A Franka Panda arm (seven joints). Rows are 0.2 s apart.
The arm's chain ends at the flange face. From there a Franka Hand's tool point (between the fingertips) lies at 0.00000 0.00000 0.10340 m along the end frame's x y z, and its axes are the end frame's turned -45 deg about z.
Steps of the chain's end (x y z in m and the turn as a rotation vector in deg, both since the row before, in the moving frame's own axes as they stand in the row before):
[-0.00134 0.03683 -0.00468 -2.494 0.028 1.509]
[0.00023 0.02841 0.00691 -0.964 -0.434 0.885]
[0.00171 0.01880 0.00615 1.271 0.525 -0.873]
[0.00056 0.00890 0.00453 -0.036 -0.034 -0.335]
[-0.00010 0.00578 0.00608 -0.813 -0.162 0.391]
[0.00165 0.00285 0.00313 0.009 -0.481 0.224]
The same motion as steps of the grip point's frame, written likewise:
[-0.03018 0.02827 -0.00478 -1.783 -1.744 1.509]
[-0.02172 0.02091 0.00689 -0.375 -0.989 0.885]
[-0.00980 0.01353 0.00612 0.528 1.270 -0.873]
[-0.00599 0.00669 0.00453 -0.001 -0.049 -0.335]
[-0.00540 0.00484 0.00607 -0.460 -0.689 0.391]
[-0.00145 0.00256 0.00313 0.346 -0.334 0.224]

